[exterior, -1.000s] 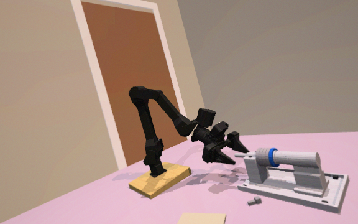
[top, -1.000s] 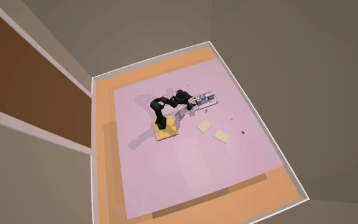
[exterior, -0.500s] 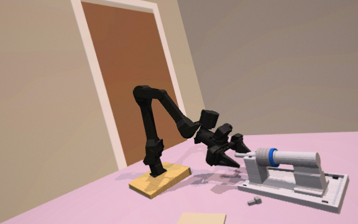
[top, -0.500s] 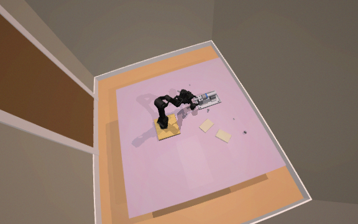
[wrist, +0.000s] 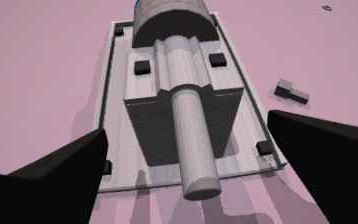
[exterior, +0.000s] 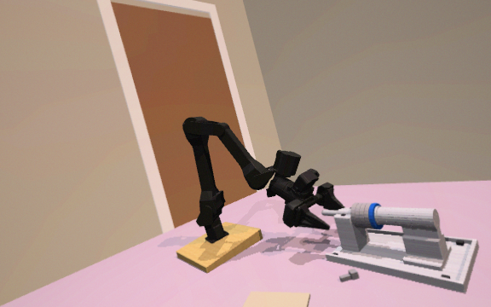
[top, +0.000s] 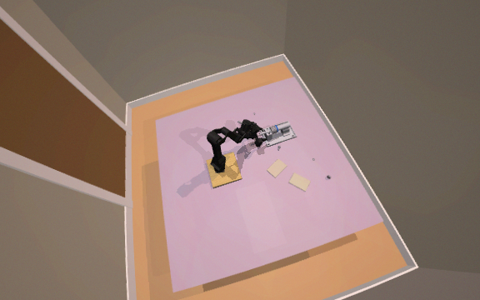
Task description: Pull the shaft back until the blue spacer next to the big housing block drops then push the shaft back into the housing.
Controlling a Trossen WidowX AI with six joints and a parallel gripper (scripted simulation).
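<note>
My gripper tip is now 5 cm short of the grey spacer, 2 cm below it and 1 cm to the right of it. The rest, counted from my gripper tip: blue spacer (9 cm ahead, 2 cm to the left, 2 cm above); then small grey bolt (10 cm to the right, 8 cm ahead, 6 cm below); then grey shaft (6 cm ahead, 2 cm above, 1 cm to the left).
</note>
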